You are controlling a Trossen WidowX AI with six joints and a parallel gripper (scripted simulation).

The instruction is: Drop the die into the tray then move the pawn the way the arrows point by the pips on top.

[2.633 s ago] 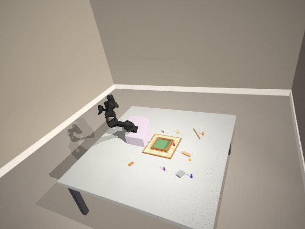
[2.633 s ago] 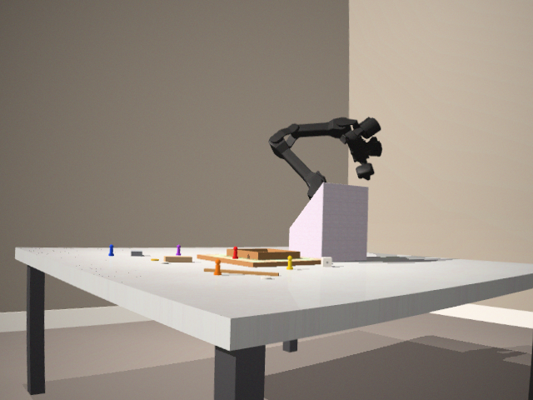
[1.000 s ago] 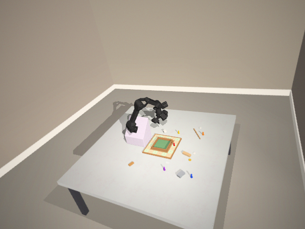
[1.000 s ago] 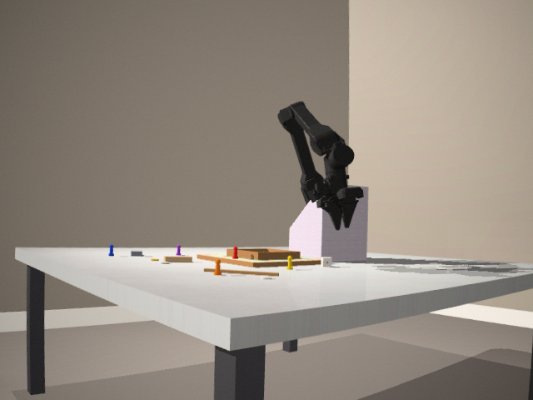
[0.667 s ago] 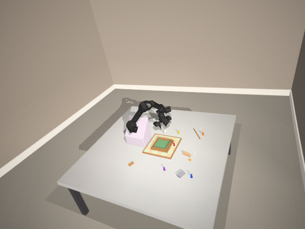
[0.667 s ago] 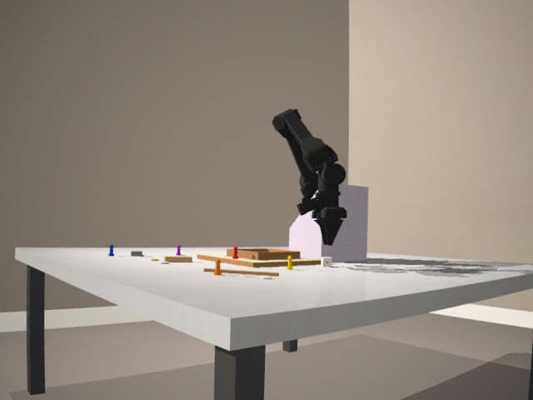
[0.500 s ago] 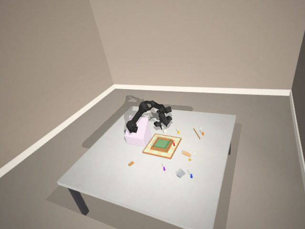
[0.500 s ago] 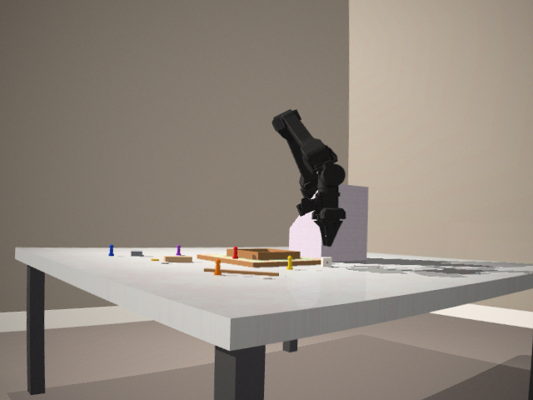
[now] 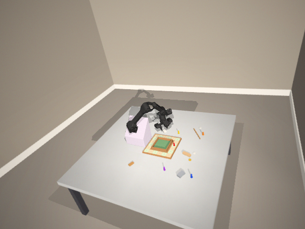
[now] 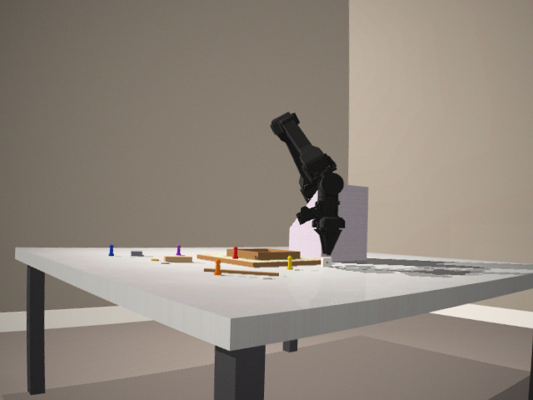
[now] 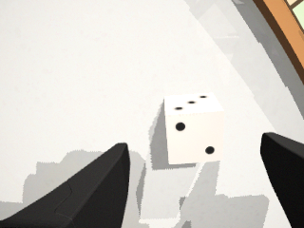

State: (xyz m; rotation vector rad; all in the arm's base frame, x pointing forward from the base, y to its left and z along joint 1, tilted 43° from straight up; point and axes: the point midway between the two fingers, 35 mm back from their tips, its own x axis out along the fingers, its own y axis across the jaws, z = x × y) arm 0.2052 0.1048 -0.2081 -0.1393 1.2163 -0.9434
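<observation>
Right now the white die is 20 mm below my gripper tip. Also, from my gripper tip: red pawn: 180 mm ahead, 170 mm to the right, 10 mm below; then yellow pawn: 140 mm ahead, 20 mm to the left, 20 mm below; then green dice tray: 200 mm to the right, 70 mm ahead, 30 mm below.
</observation>
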